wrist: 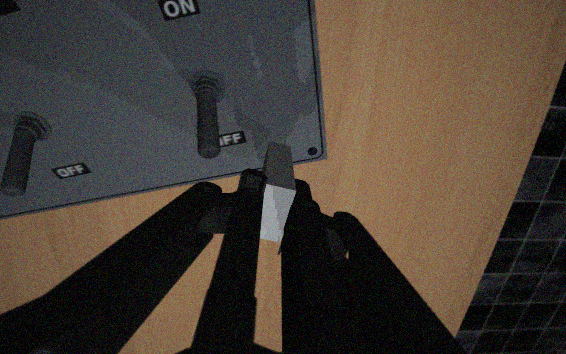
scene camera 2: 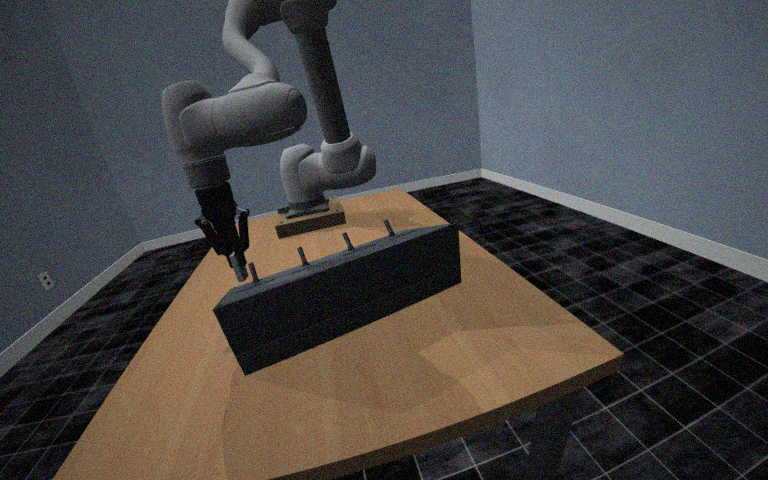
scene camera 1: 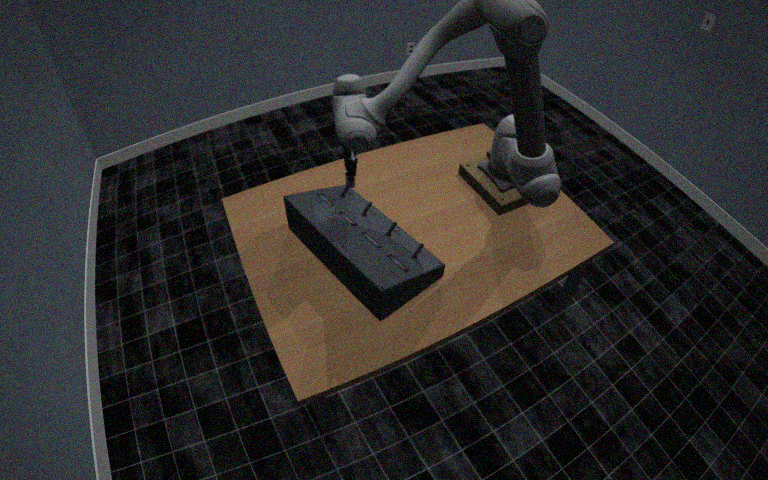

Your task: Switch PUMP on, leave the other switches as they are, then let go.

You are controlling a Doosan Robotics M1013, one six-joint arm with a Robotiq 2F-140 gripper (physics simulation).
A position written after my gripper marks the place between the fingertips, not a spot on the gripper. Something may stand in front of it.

In view: my gripper (scene camera 2: 243, 278) and a pump lever (wrist: 208, 140).
My gripper is seen too in the wrist view (wrist: 274, 163).
